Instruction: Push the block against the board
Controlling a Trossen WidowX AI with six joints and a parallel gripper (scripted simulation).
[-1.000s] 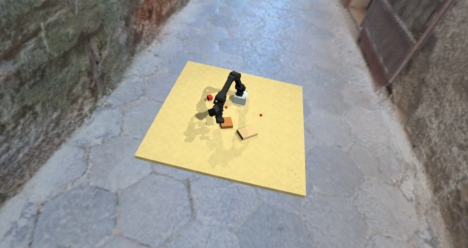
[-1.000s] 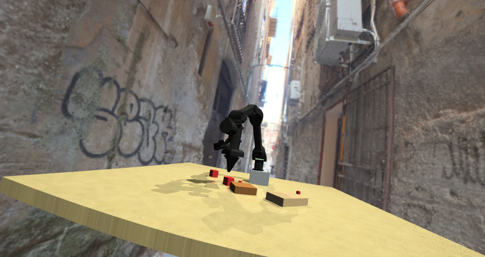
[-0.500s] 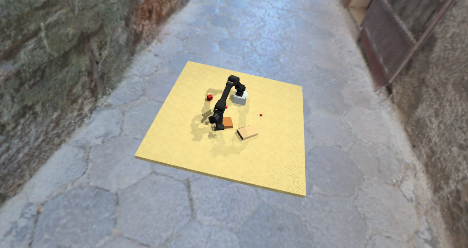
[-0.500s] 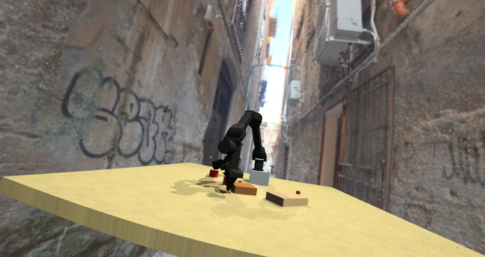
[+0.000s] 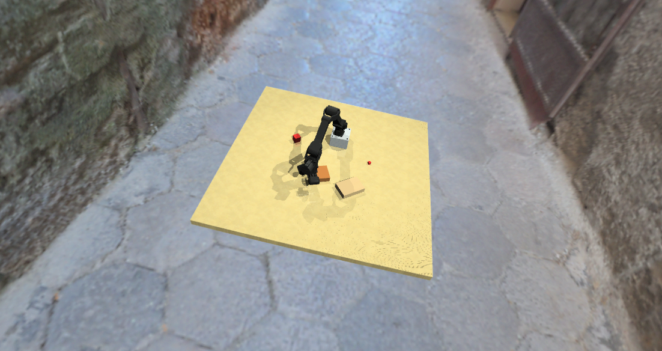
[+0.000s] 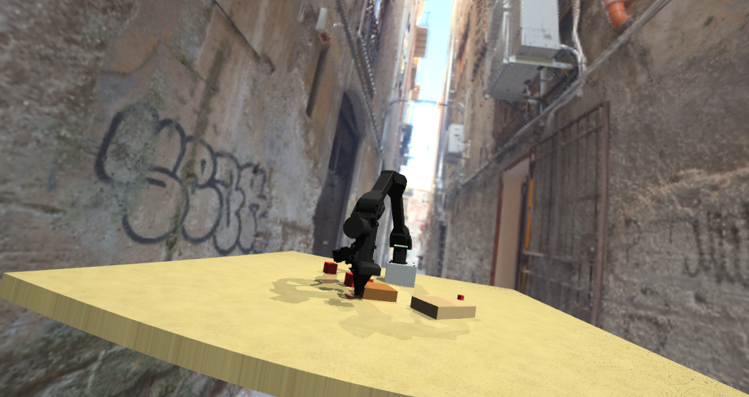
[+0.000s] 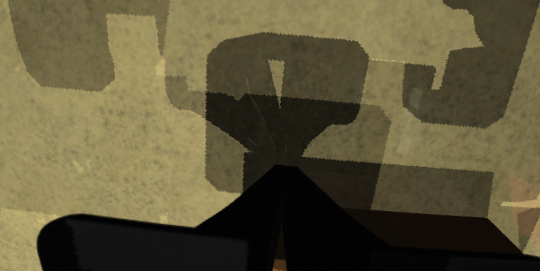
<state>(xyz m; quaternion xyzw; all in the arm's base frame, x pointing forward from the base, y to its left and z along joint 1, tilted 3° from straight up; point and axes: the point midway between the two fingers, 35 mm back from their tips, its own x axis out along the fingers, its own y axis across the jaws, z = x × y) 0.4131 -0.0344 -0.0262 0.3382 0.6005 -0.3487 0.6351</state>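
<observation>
My gripper tip is now 7 cm past the square block, 4 cm to the right of it and 1 cm below it. Round my gripper tip: pale tan board 24 cm to the left, 5 cm behind, 1 cm above.
</observation>
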